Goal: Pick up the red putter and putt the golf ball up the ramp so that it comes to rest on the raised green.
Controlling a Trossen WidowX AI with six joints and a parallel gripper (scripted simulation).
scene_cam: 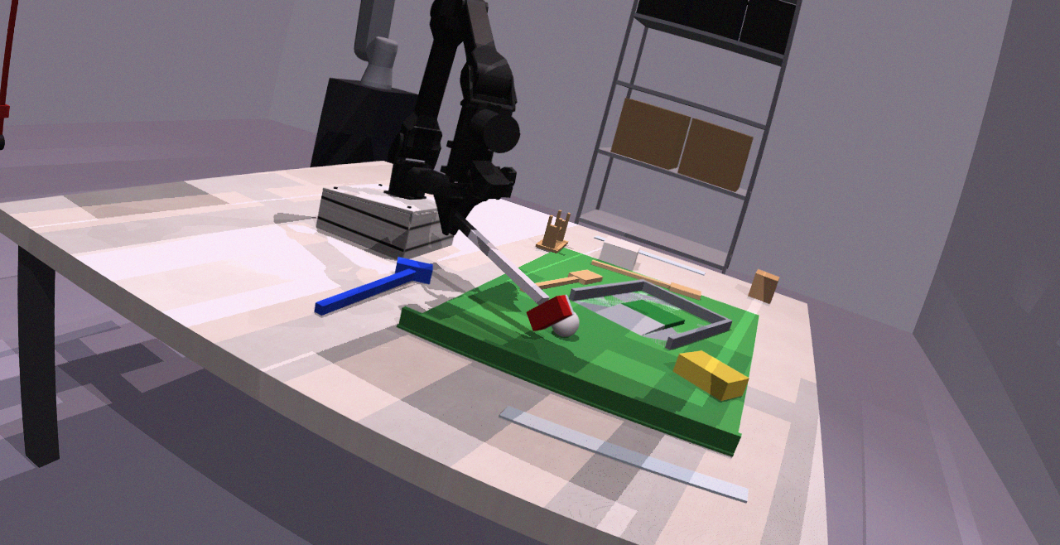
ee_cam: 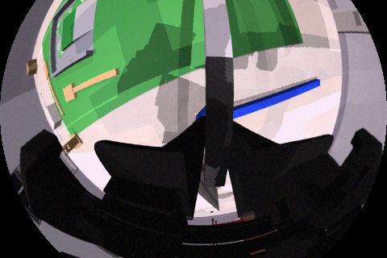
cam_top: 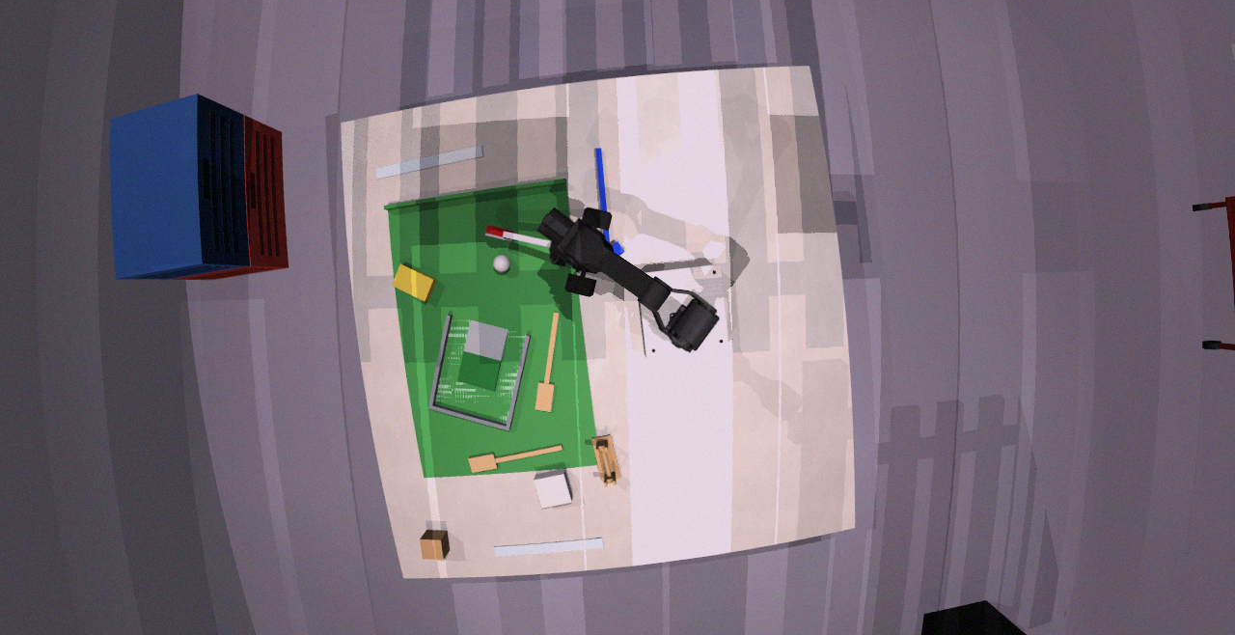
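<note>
The blue putter is 40 mm behind my gripper tip, 120 mm to the right of it and 80 mm below it. Also, from my gripper tip: green mat: 270 mm ahead, 190 mm to the left, 90 mm below; red putter: 120 mm ahead, 30 mm to the right; white golf ball: 220 mm ahead, 10 mm to the left, 70 mm below.
</note>
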